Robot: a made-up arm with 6 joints. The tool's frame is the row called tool. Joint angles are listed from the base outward.
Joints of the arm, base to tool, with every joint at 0 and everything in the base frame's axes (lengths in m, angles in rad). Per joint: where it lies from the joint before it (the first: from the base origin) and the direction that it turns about. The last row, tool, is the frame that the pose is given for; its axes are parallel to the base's.
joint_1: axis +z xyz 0.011 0 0.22
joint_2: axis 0.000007 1 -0.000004 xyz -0.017 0.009 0.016
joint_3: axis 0.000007 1 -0.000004 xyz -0.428 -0.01 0.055
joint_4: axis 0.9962 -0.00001 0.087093 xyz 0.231 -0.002 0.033
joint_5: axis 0.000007 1 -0.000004 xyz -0.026 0.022 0.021
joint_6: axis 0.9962 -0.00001 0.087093 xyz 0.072 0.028 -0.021
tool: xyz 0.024 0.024 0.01
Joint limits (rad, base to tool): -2.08..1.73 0.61..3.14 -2.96..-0.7 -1.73..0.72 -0.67..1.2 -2..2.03
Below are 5 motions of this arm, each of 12 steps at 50 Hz.
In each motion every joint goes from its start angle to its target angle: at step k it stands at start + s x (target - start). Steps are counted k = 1, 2, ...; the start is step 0. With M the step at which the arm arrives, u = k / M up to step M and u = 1 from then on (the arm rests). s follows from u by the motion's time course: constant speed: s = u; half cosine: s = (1 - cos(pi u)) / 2; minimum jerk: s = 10 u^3 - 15 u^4 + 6 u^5.
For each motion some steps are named. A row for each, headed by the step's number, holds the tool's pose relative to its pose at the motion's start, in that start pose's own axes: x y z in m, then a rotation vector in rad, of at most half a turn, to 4 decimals.
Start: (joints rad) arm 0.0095 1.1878 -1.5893 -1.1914 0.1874 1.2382
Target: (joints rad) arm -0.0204 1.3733 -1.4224 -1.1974 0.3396 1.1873
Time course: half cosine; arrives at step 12
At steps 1, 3, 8, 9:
1: 0.0015 -0.0002 -0.0020 -0.0019 0.0067 -0.0034
3: 0.0121 -0.0018 -0.0176 -0.0169 0.0574 -0.0292
8: 0.0514 -0.0126 -0.0922 -0.0951 0.2938 -0.1467
9: 0.0565 -0.0149 -0.1052 -0.1098 0.3344 -0.1662

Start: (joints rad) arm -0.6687 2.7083 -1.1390 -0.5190 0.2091 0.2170
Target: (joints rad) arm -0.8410 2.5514 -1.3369 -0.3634 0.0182 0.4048
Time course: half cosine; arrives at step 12
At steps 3, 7, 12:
3: -0.0111 -0.0137 0.0129 0.0796 -0.0742 0.0059
7: -0.0551 -0.0657 0.0486 0.3362 -0.3224 0.0279
12: -0.0963 -0.1112 0.0669 0.5245 -0.5180 0.0471

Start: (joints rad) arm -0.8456 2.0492 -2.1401 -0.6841 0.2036 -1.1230
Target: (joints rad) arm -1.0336 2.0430 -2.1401 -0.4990 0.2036 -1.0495
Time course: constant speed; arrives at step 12
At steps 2, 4, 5, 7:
2: 0.0031 0.0017 -0.0136 0.0412 0.0253 0.0117
4: 0.0058 0.0033 -0.0273 0.0825 0.0508 0.0221
5: 0.0071 0.0041 -0.0342 0.1032 0.0637 0.0268
7: 0.0092 0.0056 -0.0480 0.1448 0.0896 0.0354

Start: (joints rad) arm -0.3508 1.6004 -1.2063 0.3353 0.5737 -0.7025
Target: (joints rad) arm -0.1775 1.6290 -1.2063 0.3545 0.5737 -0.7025
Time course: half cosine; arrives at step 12
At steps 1, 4, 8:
1: 0.0002 0.0009 0.0002 -0.0020 -0.0001 0.0021
4: 0.0025 0.0128 0.0033 -0.0297 -0.0013 0.0307
8: 0.0064 0.0391 0.0086 -0.0895 -0.0030 0.0915

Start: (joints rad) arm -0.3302 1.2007 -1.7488 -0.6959 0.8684 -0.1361
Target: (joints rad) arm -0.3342 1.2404 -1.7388 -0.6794 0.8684 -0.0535
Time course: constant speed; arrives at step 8
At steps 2, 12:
2: 0.0044 0.0030 0.0013 0.0165 0.0091 0.0101
12: 0.0177 0.0122 0.0048 0.0664 0.0375 0.0392

